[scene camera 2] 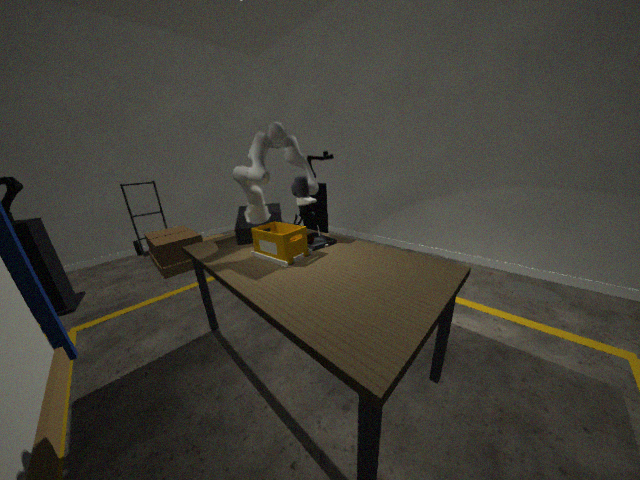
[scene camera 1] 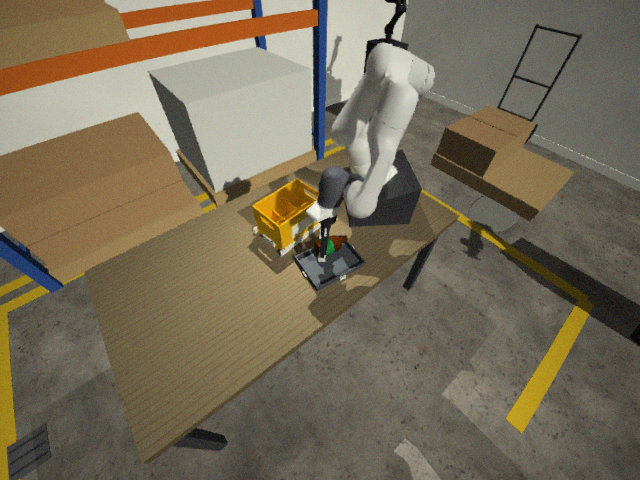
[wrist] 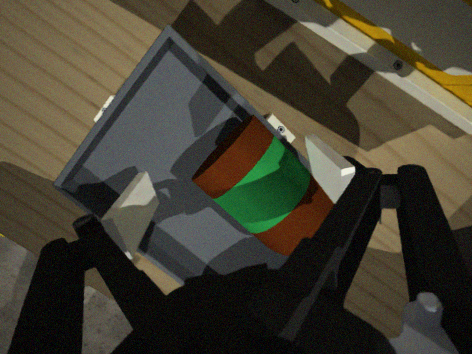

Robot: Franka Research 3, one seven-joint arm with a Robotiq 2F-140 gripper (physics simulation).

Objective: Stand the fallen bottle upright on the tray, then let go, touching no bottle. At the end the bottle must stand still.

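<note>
The fallen bottle (scene camera 1: pixel 338 241) (wrist: pixel 270 187), brown with a green band, lies on its side on the grey tray (scene camera 1: pixel 338 267) (wrist: pixel 145 105). In the wrist view its flat base end faces the upper left, and its neck end is hidden behind the right finger. In scene camera 1 the neck points right, over the tray's far edge. My gripper (wrist: pixel 228 171) is open above the tray. In the wrist view the bottle's body shows between the spread fingertips, nearer the right one; whether that tip touches it I cannot tell. In scene camera 2 the crate hides most of the tray.
A yellow crate (scene camera 1: pixel 267 224) (scene camera 2: pixel 295 249) (wrist: pixel 452 82) with inner dividers stands on the wooden table (scene camera 1: pixel 206 310) (scene camera 2: pixel 361 289), close beside the tray. The arm's dark base block (scene camera 1: pixel 400 201) stands behind the tray. Shelving and cardboard boxes (scene camera 1: pixel 465 144) stand beyond the table.
</note>
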